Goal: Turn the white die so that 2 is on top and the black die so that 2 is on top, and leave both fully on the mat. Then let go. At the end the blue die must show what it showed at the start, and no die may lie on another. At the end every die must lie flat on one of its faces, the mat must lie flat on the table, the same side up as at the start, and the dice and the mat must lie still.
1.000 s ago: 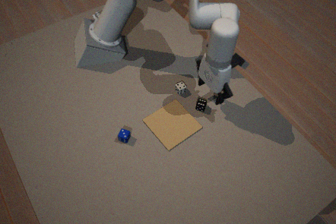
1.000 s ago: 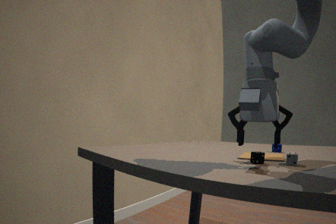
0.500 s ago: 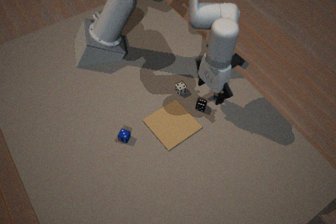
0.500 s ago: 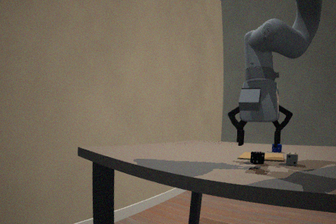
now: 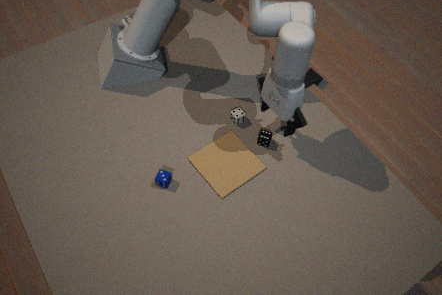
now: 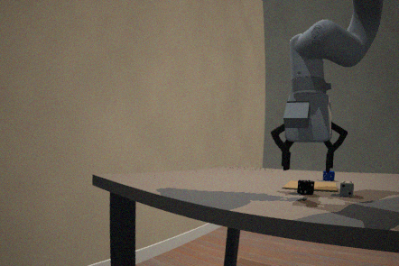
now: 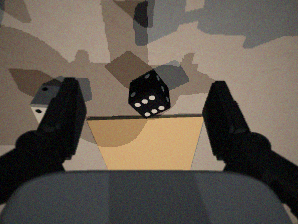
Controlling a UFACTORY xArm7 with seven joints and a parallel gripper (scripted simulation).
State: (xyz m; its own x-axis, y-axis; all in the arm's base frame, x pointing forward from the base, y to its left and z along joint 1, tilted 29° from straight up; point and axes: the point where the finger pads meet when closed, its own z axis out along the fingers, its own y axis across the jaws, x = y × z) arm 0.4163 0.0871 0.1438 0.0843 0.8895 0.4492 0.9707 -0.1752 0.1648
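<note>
The white die lies 100 mm behind my hand, 50 mm to the right of it and 50 mm below it. Round my hand: blue die 60 mm behind, 310 mm to the right, 50 mm below; black die 40 mm to the right, 50 mm below; tan mat 10 mm behind, 150 mm to the right, 60 mm below.
</note>
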